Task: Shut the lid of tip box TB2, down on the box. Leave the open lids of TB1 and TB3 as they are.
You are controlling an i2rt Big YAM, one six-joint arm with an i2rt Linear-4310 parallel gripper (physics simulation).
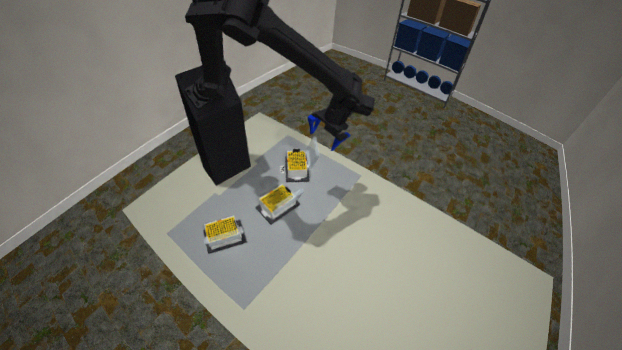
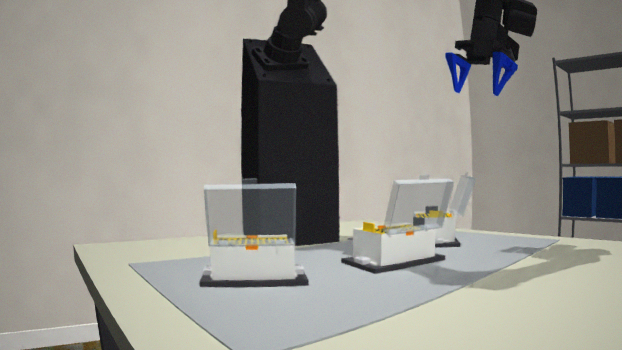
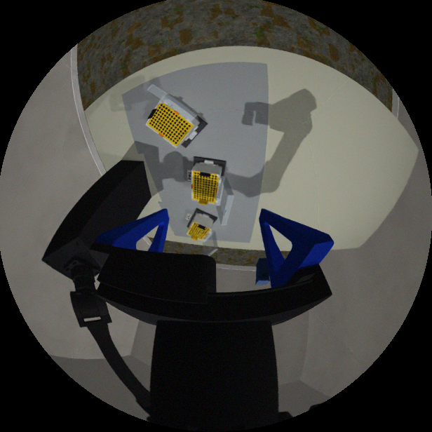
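Pixels of known places: gripper, between the fingertips: [image 1: 321, 141] [image 2: 475, 93]; arm's base, origin of its link: [image 1: 203, 91] [image 2: 279, 60].
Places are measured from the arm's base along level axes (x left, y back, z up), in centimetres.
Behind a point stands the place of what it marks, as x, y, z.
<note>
Three white tip boxes with yellow racks stand on dark bases, clear lids open: a near box [image 1: 223, 234] {-28.8, -32.3, -27.4} [image 2: 252, 262] {-27.6, -28.8, -38.9} [image 3: 199, 231], a middle box [image 1: 278, 200] [image 2: 407, 248] {-3.0, -37.6, -39.3} [image 3: 205, 187] and a far box [image 1: 297, 165] {17.9, -30.3, -36.4} [image 3: 170, 124]. The near lid [image 2: 227, 210] {-32.1, -30.1, -31.1} and far lid [image 1: 314, 150] {25.9, -33.8, -31.6} [image 2: 464, 195] {19.5, -36.8, -31.8} stand up; the middle lid [image 2: 420, 200] {-4.3, -41.0, -31.1} [image 3: 227, 210] leans back. Labels are unreadable, so I cannot tell which is TB2. My gripper [image 1: 323, 141] {12.8, -43.5, -11.9} [image 2: 477, 93] {12.8, -43.5, -11.9} [image 3: 213, 213] is open and empty, high above the far end, touching no box.
The boxes stand on a grey mat [image 1: 240, 290] {-37.9, -44.1, -42.4} [image 2: 280, 325] {-34.9, -44.4, -42.4} [image 3: 225, 80] on a pale table [image 1: 425, 275] {3.5, -98.8, -42.7} [image 3: 350, 150]. The arm's black pedestal [image 1: 220, 135] {-1.2, -6.2, -17.3} [image 2: 300, 150] {0.5, -6.7, -21.9} stands beside the mat. A shelf rack [image 2: 595, 62] with bins is beyond the table. The arm's shadow crosses the mat.
</note>
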